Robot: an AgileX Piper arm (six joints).
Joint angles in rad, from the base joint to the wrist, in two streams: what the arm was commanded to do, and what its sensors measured. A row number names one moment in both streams.
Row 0, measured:
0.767, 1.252, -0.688, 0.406, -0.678, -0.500
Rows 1 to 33, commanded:
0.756, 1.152, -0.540, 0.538, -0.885, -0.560
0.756, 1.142, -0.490, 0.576, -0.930, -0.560
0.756, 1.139, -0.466, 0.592, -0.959, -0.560
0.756, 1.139, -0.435, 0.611, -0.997, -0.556
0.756, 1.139, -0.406, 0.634, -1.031, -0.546
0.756, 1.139, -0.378, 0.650, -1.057, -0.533
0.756, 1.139, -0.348, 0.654, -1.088, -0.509
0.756, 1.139, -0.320, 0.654, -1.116, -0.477
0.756, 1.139, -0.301, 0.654, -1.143, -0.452
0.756, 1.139, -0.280, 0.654, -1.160, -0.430
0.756, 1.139, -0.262, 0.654, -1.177, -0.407
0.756, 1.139, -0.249, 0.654, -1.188, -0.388
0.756, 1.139, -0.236, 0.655, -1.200, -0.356
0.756, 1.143, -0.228, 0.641, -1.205, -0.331
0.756, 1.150, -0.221, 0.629, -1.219, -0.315
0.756, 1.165, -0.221, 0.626, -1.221, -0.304
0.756, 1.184, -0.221, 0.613, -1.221, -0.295
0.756, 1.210, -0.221, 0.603, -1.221, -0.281
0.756, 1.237, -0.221, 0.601, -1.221, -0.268
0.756, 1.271, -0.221, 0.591, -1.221, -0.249
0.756, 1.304, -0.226, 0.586, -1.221, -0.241
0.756, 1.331, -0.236, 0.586, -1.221, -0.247
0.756, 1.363, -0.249, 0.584, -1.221, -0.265
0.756, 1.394, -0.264, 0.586, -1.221, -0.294
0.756, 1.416, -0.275, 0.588, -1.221, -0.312
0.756, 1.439, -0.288, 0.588, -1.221, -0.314
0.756, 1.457, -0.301, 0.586, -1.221, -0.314
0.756, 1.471, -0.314, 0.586, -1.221, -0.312
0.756, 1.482, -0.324, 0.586, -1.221, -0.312
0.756, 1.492, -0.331, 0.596, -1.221, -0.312
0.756, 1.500, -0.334, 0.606, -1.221, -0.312
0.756, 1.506, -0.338, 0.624, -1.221, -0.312
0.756, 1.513, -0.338, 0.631, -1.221, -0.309
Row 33, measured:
0.760, 1.497, -0.312, 0.612, -1.140, -0.305
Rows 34 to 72, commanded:
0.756, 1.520, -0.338, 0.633, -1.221, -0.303
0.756, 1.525, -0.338, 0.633, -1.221, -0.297
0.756, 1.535, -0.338, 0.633, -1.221, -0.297
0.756, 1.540, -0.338, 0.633, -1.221, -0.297
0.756, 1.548, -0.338, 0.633, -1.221, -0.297
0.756, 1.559, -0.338, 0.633, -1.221, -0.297
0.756, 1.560, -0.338, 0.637, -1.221, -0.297
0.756, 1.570, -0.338, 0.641, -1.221, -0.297
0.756, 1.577, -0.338, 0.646, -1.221, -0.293
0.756, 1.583, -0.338, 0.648, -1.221, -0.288
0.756, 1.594, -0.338, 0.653, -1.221, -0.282
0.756, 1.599, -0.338, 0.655, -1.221, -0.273
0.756, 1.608, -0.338, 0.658, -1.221, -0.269
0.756, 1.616, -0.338, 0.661, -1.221, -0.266
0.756, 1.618, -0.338, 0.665, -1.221, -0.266
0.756, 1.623, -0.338, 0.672, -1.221, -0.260
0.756, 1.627, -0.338, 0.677, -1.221, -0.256
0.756, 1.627, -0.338, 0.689, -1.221, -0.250
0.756, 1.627, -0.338, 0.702, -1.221, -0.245
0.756, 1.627, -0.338, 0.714, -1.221, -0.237
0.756, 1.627, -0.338, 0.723, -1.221, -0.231
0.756, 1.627, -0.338, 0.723, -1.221, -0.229
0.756, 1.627, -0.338, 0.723, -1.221, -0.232
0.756, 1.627, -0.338, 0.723, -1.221, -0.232
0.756, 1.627, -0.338, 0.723, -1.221, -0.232
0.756, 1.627, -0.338, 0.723, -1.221, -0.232
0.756, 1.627, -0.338, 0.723, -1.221, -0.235
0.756, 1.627, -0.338, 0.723, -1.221, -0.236
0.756, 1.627, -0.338, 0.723, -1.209, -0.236
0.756, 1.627, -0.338, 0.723, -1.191, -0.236
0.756, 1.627, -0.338, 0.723, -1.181, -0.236
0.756, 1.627, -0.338, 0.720, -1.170, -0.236
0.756, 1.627, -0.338, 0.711, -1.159, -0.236
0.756, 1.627, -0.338, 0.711, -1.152, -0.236
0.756, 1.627, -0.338, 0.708, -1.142, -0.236
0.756, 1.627, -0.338, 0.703, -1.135, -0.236
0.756, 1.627, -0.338, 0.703, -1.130, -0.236
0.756, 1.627, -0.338, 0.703, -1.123, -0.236
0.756, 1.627, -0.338, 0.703, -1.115, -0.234
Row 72, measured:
0.760, 1.629, -0.338, 0.711, -1.176, -0.234
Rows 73 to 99, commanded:
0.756, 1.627, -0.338, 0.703, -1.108, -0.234
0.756, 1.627, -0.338, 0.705, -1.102, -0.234
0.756, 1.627, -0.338, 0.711, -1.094, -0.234
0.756, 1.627, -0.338, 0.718, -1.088, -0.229
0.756, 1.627, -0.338, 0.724, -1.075, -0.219
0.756, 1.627, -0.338, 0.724, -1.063, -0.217
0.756, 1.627, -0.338, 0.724, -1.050, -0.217
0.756, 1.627, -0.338, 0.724, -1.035, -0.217
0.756, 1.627, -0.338, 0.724, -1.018, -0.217
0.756, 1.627, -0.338, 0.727, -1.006, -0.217
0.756, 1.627, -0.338, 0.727, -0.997, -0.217
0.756, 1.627, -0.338, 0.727, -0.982, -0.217
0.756, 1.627, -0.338, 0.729, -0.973, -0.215
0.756, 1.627, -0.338, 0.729, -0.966, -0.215
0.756, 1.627, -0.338, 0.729, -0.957, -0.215
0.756, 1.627, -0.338, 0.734, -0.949, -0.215
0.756, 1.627, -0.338, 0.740, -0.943, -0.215
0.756, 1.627, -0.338, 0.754, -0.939, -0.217
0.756, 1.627, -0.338, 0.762, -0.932, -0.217
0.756, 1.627, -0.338, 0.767, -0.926, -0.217
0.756, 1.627, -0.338, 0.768, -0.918, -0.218
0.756, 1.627, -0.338, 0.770, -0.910, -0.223
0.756, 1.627, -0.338, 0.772, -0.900, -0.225
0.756, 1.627, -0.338, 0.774, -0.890, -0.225
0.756, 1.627, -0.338, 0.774, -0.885, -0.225
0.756, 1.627, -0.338, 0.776, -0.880, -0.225
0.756, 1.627, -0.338, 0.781, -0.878, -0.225
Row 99, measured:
0.760, 1.629, -0.338, 0.770, -0.893, -0.222
